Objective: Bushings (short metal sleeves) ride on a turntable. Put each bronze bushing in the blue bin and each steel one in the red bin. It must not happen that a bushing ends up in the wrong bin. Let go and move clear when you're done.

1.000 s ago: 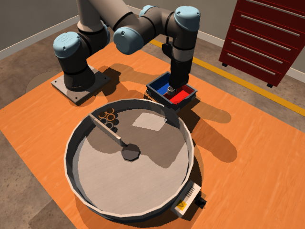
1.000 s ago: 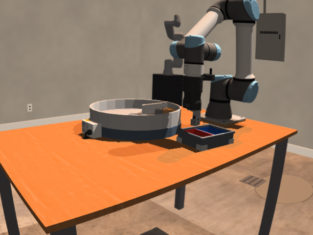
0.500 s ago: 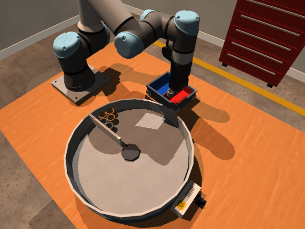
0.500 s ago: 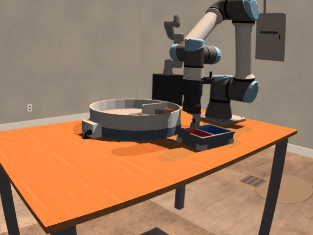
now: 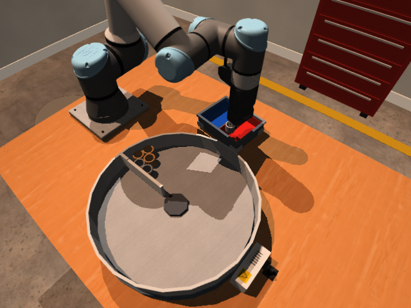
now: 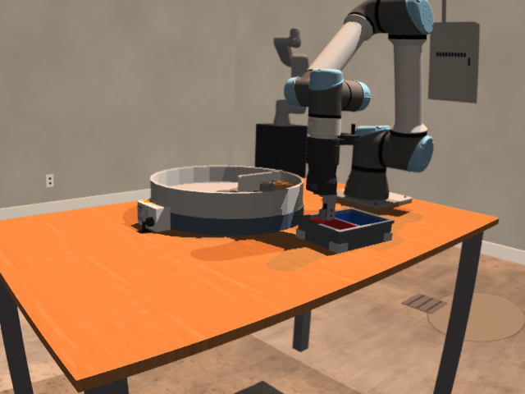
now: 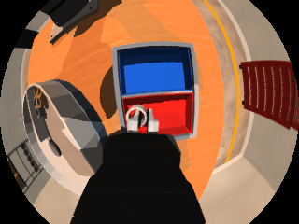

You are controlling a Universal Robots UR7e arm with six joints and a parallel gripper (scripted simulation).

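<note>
My gripper is now 4 cm above the bin, 3 cm to the right of it and 3 cm past it. The rest, counted from my hand: turntable 32 cm to the right, 5 cm ahead, 1 cm below.
</note>
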